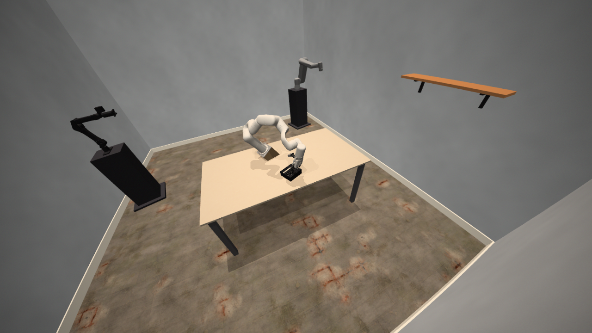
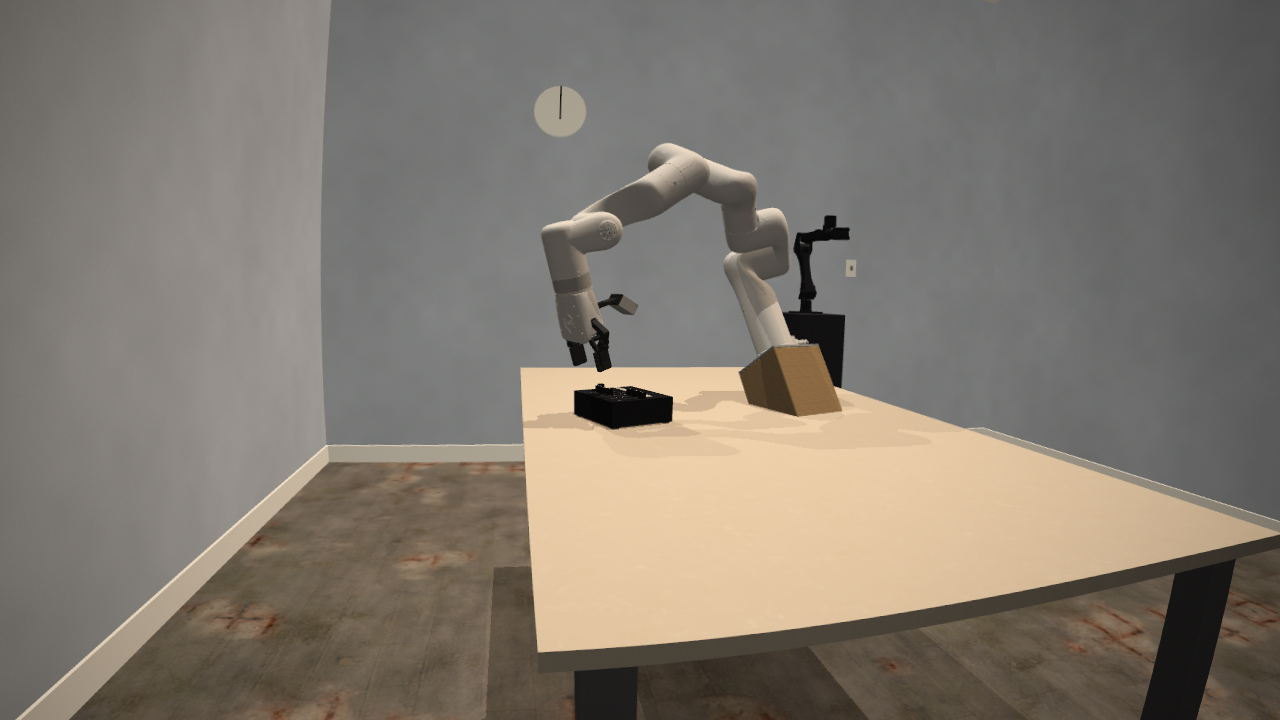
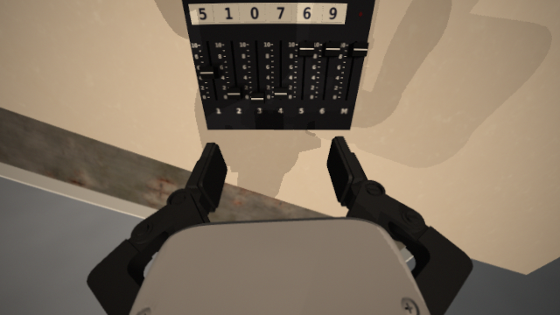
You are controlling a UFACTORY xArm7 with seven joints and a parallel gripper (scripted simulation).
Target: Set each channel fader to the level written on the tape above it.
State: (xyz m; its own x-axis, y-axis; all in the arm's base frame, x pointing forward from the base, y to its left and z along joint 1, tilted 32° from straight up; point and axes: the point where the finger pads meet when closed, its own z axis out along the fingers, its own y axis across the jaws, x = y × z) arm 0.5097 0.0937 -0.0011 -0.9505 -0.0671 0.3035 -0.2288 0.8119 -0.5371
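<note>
Right now my hand is 6 cm above the channel 4 fader cap and 4 cm past it. From my hand the other things lie so: channel 3 fader cap: 6 cm below, 3 cm to the right, 3 cm behind; then channel 2 fader cap: 6 cm below, 5 cm to the right, 3 cm behind; then channel 5 fader cap: 8 cm behind, 6 cm below, 1 cm to the left.
</note>
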